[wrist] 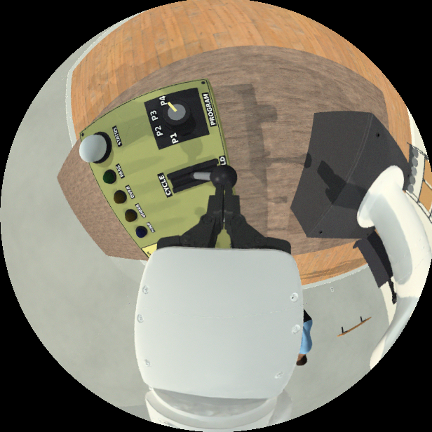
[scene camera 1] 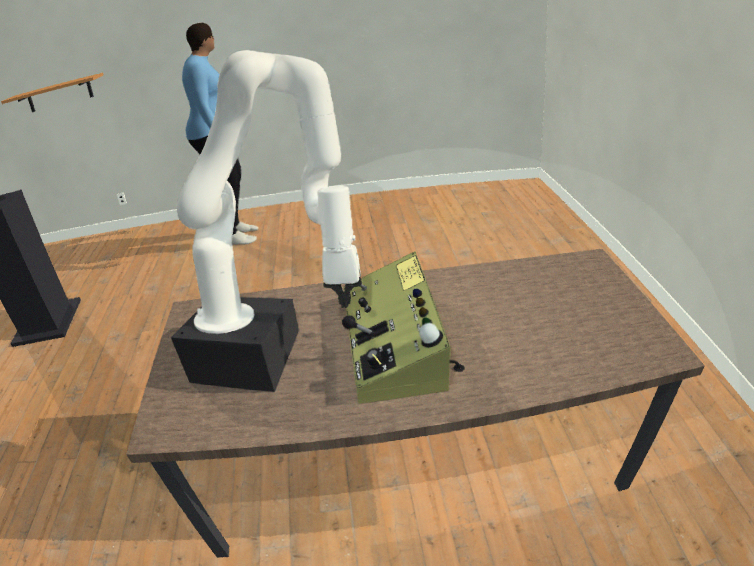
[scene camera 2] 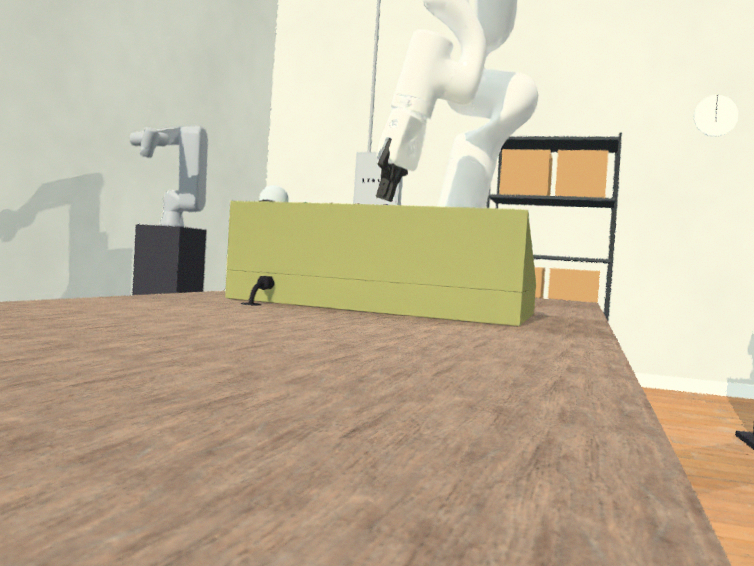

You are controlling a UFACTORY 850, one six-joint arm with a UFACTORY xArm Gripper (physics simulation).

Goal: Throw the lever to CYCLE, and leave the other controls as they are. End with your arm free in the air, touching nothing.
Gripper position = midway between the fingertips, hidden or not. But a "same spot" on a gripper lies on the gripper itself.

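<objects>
My gripper is there in the wrist view (224,193), and I find it in scene camera 1 and in scene camera 2 as well. Looking at my gripper, I can tell that (scene camera 1: 344,297) and (scene camera 2: 380,181) are the same spot on it.
</objects>
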